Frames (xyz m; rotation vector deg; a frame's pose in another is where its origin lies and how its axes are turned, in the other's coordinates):
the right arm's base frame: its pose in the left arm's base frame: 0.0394 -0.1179 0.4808 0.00 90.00 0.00
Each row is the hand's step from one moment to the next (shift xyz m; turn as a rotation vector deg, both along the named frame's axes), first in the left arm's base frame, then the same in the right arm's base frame.
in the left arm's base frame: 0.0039 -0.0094 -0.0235 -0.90 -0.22 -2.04
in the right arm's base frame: 0.0235 -0.0094 0.0039 2.04 -0.22 -0.90
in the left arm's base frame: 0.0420 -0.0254 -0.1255 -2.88 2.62 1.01
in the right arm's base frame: 0.1255 -0.0254 0.0420 -1.01 2.62 -2.88
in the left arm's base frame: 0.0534 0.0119 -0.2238 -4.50 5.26 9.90
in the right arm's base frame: 0.2238 0.0119 0.0534 -9.90 5.26 -4.50
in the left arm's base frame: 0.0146 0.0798 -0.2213 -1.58 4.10 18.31
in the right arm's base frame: 0.2213 0.0798 0.0146 -18.31 4.10 -1.58
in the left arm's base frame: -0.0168 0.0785 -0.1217 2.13 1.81 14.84
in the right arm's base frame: 0.1217 0.0785 -0.0168 -14.84 1.81 2.13
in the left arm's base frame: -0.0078 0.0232 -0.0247 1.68 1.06 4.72
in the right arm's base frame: 0.0247 0.0232 -0.0078 -4.72 1.06 1.68
